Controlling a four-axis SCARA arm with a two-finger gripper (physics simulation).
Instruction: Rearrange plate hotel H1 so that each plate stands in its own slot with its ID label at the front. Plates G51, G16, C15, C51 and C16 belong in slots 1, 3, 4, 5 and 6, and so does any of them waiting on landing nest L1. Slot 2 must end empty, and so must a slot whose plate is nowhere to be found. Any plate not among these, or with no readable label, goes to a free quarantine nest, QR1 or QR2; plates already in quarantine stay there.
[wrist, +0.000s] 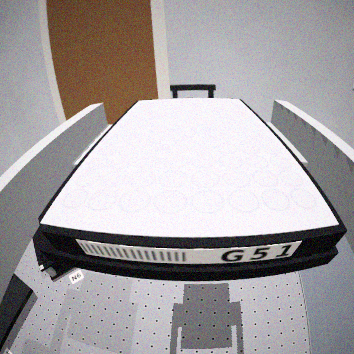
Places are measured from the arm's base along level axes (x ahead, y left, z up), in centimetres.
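Pixels of known places: gripper, fingertip midpoint: (188, 111).
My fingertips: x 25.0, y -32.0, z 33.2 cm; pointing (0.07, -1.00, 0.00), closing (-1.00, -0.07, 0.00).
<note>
For each thing: its top centre in the pictures, then the offset to it from my fingertips. "*": a spot on its surface instead. Level surfaces: height alone.
- Plate G51 at its top centre: (188, 125) dx -0.2, dy +2.3, dz +0.1 cm
- black handle-shaped bar at a spot on its surface: (193, 87) * dx +0.8, dy -27.4, dz -3.0 cm
- small tag N6 at its top centre: (75, 276) dx +24.0, dy +0.9, dz -31.9 cm
- dark part at a spot on its surface: (15, 305) * dx +34.6, dy +14.1, dz -29.6 cm
- perforated deck at its surface level: dz -31.9 cm
Plate G51 (190, 165) fills the middle of the wrist view, with a white top, a black rim and faint well circles. Its front label (190, 252) faces the camera and shows a barcode and the text G51. My gripper (188, 111) is shut on this plate, one grey finger along its left side and one along its right. The plate looks level and is held above the perforated deck. Hotel H1's slots, nest L1 and the quarantine nests cannot be made out; the plate hides much of the view.
A black handle-shaped bar (193, 87) shows beyond the plate's far edge. A small tag N6 (76, 276) shows below the plate's front left corner. A dark part (15, 305) stands at the lower left. The perforated deck (155, 320) carries dark shadows. A brown door panel (102, 50) is behind.
</note>
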